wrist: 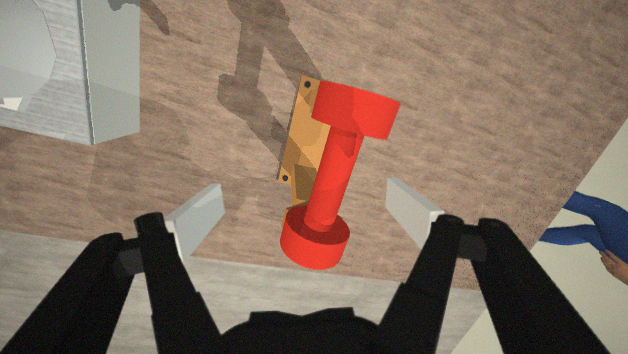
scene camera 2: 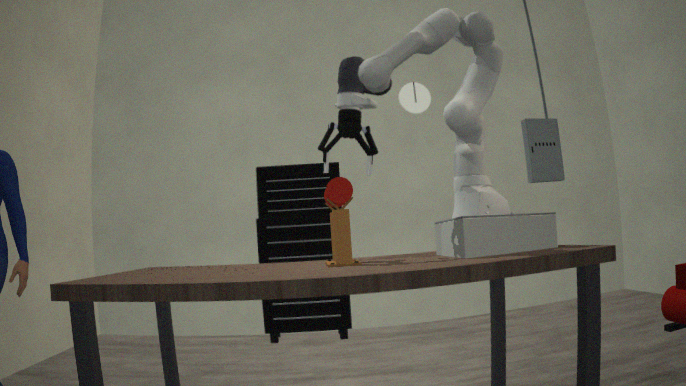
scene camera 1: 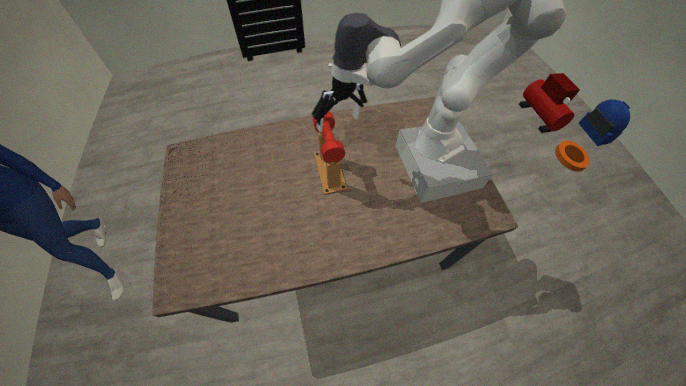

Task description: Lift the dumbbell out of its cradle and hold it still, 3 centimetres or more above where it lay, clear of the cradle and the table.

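The red dumbbell rests on top of the orange-yellow cradle, which stands on the wooden table. My gripper is open and empty, pointing down. In scene camera 2 its fingertips are a little above the dumbbell's end. In the wrist view the dumbbell's nearer weight shows between the two fingers, and the handle slants up to the right to the other weight. Part of the cradle is hidden under the dumbbell.
The arm's grey base block stands on the table to the right of the cradle in both scene views. A person in blue is beyond the table's left side. A black drawer cabinet stands behind.
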